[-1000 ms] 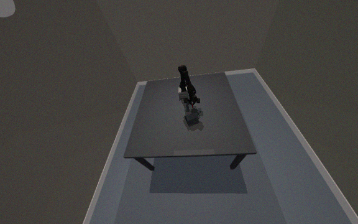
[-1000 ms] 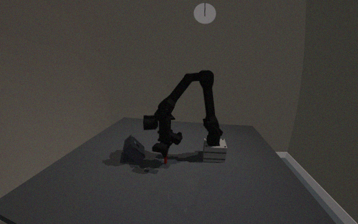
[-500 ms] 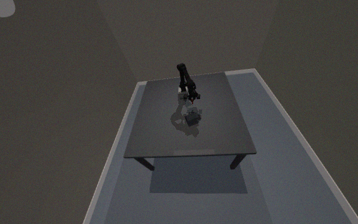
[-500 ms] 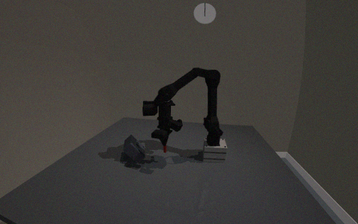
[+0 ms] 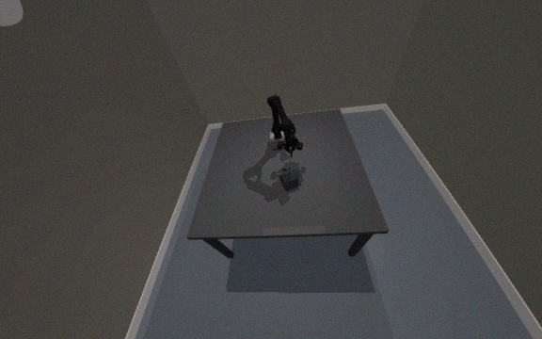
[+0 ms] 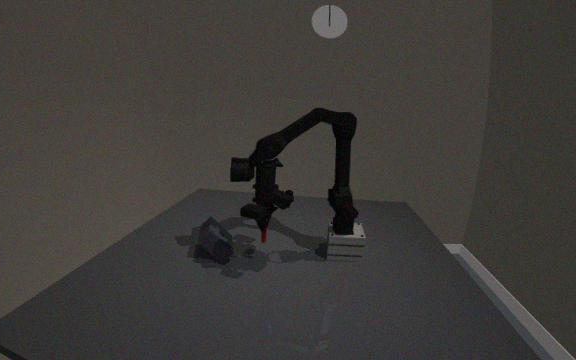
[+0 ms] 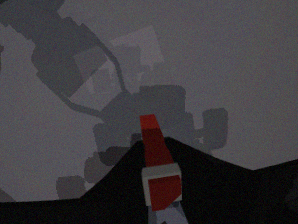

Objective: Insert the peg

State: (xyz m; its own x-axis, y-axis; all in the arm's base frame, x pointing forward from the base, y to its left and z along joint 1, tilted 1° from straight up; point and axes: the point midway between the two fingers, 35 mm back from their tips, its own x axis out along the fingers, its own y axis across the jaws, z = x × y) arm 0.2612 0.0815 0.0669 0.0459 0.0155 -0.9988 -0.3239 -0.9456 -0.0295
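Right now the sloped panel is 170 mm ahead of my gripper tip, 60 mm below it and 40 mm to the right of it. The rest, counted from my gripper tip: red peg (20 mm above).
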